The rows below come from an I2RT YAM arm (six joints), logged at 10 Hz.
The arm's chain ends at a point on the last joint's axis. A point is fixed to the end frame.
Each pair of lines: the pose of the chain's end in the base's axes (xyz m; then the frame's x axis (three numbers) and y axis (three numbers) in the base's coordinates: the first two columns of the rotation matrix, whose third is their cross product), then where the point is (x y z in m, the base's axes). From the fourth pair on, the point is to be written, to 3 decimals.
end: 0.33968, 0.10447, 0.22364, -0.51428, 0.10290, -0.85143, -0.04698, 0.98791, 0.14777
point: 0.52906 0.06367 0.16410
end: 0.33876, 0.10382, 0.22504, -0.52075, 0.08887, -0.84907, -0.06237, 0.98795, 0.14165
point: 0.52844 0.06574 0.16467
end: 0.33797, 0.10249, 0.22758, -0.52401, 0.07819, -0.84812, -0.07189, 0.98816, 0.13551
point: 0.52785 0.06593 0.16691
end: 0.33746, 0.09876, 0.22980, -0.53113, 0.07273, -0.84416, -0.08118, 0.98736, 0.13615
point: 0.527 0.064 0.168
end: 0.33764, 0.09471, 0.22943, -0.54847, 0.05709, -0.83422, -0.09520, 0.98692, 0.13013
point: 0.527 0.063 0.164
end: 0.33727, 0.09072, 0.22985, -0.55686, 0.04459, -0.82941, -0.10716, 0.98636, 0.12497
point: 0.526 0.061 0.163
